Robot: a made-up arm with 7 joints.
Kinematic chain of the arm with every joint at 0, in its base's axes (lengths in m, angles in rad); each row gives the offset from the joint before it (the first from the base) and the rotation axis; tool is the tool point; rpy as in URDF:
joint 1: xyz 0 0 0.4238 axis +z
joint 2: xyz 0 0 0 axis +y
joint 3: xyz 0 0 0.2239 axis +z
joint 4: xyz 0.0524 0 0 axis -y
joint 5: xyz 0.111 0 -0.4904 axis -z
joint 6: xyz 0 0 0 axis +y
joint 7: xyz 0.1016 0 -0.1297 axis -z
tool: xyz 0 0 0 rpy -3.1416 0 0
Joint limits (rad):
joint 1: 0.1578..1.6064
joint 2: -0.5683..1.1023
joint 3: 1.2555..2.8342
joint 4: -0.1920..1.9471
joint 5: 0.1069..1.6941
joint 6: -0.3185..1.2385
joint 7: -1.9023..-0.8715
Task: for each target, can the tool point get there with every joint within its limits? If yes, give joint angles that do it. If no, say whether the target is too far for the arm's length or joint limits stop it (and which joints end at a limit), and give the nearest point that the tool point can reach.
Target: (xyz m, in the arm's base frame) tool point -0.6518 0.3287 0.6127
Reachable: yes | joints 0.4749 -0.2258 2.2503 1.3931 0.9328 0.0305 -0.9706
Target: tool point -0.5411 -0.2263 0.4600
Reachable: yes | joints 0.9085 0.5353 2.5899 0.6305 0.2853 0.5619 -1.3378
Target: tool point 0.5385 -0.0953 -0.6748
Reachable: no: too far | nearest point 0.1674 0.0097 0.0128 | short by 0.788 m
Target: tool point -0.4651 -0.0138 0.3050
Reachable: yes | joints 0.6833 0.9351 2.2863 0.1665 1.2574 0.0353 -1.3521
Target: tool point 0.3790 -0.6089 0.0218
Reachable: no: joint limits stop it (at a limit: joint 1, joint 3, joint 4, joint 6) | nearest point 0.0826 -0.3522 0.1944 | short by 0.428 m
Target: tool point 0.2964 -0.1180 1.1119
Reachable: no: joint limits stop it (at a limit: joint 1, joint 2, joint 3, joint 4, joint 5, joint 6) | nearest point 0.2223 0.1312 1.2082 | short by 0.277 m
